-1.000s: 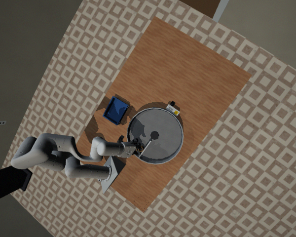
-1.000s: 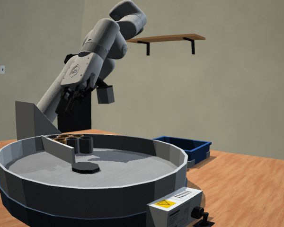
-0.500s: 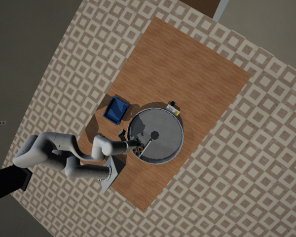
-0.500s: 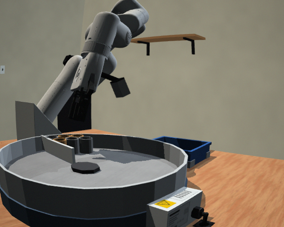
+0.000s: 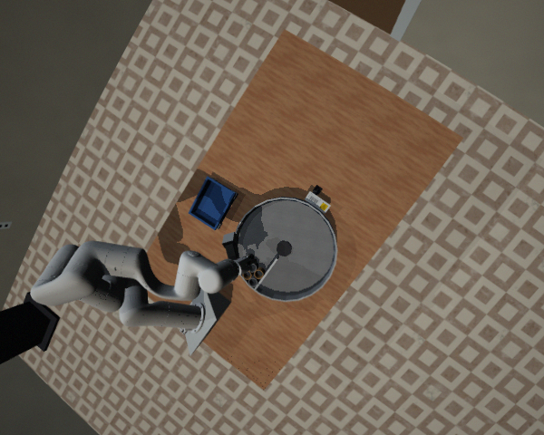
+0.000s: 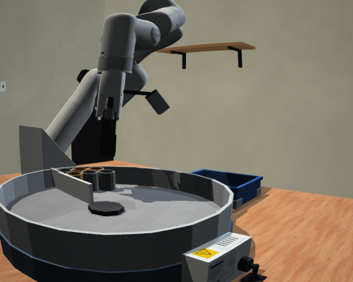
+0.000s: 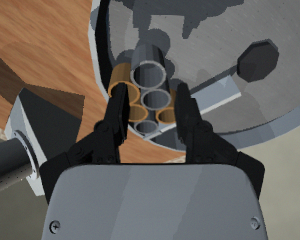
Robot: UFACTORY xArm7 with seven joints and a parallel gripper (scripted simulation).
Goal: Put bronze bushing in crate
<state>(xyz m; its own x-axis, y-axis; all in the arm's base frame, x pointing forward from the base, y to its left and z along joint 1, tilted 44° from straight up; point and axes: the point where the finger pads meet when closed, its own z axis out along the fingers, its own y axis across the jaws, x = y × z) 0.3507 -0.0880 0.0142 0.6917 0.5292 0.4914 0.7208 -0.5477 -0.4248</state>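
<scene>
The grey turning table is 110 mm ahead of my hand, 110 mm to the right of it and 90 mm below it. The rest, counted from my hand: blue crate (100 mm ahead, 270 mm to the left, 120 mm below).
</scene>
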